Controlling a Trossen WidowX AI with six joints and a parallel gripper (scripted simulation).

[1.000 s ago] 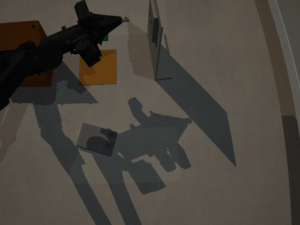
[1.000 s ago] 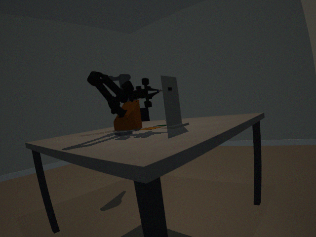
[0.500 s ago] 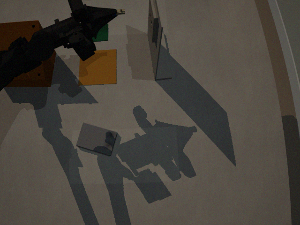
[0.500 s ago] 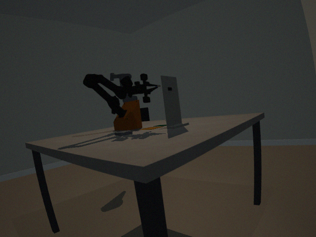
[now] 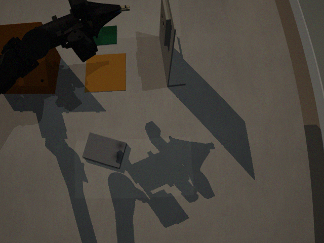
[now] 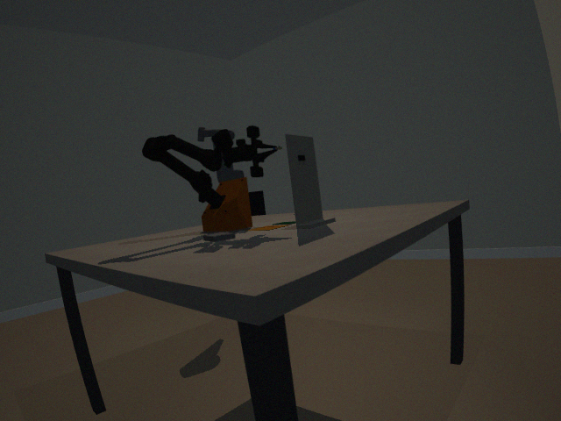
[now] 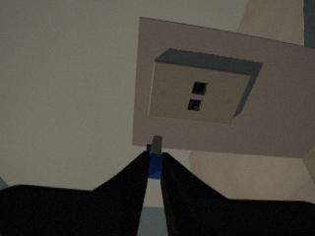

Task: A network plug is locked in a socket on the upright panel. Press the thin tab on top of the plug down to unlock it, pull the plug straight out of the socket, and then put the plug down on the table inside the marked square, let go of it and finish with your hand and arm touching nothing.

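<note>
Now: the orange square 280 mm below my gripper tip, 70 mm behind it and 30 mm to the right of it. Also, from my gripper tip: network plug (right at my gripper tip); then green patch (280 mm below, 100 mm to the left, 90 mm behind); then upright panel (140 mm below, 110 mm ahead, 10 mm to the left).
</note>
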